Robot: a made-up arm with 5 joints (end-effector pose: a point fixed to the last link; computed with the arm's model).
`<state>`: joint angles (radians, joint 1 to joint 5).
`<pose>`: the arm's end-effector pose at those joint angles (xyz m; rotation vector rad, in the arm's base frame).
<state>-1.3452 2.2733 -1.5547 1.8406 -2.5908</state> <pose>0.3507 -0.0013 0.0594 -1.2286 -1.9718 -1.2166</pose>
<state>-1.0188 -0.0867 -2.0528 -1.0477 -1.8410</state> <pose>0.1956 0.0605 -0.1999 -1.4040 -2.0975 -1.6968</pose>
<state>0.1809 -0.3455 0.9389 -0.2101 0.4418</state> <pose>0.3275 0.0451 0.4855 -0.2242 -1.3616 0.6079</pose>
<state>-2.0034 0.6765 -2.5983 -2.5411 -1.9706</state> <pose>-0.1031 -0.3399 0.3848 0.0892 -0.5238 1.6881</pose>
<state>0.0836 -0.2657 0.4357 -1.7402 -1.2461</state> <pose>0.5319 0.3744 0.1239 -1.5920 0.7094 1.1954</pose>
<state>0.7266 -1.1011 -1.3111 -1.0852 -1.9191</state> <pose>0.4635 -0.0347 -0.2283 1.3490 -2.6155 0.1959</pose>
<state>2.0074 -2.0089 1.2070 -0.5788 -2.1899</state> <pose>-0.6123 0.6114 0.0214 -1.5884 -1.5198 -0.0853</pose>
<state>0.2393 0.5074 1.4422 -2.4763 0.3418</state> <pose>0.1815 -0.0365 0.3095 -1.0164 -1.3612 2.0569</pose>
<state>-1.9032 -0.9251 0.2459 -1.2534 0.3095</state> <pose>-0.0062 -0.6258 0.3847 -0.2898 0.6293 -0.4371</pose>
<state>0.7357 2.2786 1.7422 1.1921 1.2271</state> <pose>0.2075 0.1845 0.1987 0.1704 0.4966 -2.5675</pose>
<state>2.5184 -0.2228 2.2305 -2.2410 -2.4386</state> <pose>-0.5947 0.1814 0.3343 -0.4221 -1.4868 0.3324</pose>
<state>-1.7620 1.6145 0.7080 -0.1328 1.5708</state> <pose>0.0071 -0.4087 0.0062 0.8301 1.7869 1.5837</pose>
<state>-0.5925 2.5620 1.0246 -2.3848 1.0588</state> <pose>0.3666 -0.2520 -0.1604 -0.3442 -3.0692 -0.1531</pose>
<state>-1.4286 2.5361 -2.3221 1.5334 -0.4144</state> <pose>0.5750 -0.3698 0.2363 0.7836 1.0033 0.0776</pose>
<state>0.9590 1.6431 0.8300 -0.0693 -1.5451</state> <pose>0.7362 0.5439 0.0344 1.1872 1.2507 1.3268</pose>
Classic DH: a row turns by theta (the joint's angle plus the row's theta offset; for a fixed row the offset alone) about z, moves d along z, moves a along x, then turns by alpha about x. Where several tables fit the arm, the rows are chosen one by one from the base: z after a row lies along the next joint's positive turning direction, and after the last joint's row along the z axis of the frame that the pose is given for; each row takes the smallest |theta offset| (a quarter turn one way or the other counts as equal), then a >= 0, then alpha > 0; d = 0 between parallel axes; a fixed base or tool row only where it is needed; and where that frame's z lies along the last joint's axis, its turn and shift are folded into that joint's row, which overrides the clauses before.
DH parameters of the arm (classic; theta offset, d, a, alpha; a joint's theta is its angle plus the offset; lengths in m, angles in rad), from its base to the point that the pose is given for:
joint 1: 1.5708 0.18 0.03 1.5708
joint 2: -1.5708 0.4 0.06 1.5708
joint 3: 1.5708 0.1 0.2 1.5708
joint 4: 0 0.04 0.1 -1.5708
joint 5: 0 0.05 0.05 -1.5708
tool (fixed): 0 0.3 0 0

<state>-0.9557 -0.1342 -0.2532 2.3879 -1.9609</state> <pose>-0.1021 -0.3872 -0.0066 -2.1938 0.1809 1.9420</pose>
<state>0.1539 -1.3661 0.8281 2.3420 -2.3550</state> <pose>0.6300 -0.1993 0.3823 1.1081 0.5589 -0.1991</pose>
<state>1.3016 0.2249 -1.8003 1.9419 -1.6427</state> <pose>0.4619 0.1726 0.0363 -1.1426 1.1906 -1.6404</pose>
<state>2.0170 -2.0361 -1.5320 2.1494 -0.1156</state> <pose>-0.3146 0.5748 0.4311 0.0485 -1.7685 -1.5677</pose>
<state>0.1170 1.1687 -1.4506 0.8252 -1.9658</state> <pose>0.2091 0.3499 -0.3757 0.1159 -2.7546 -0.4755</pose>
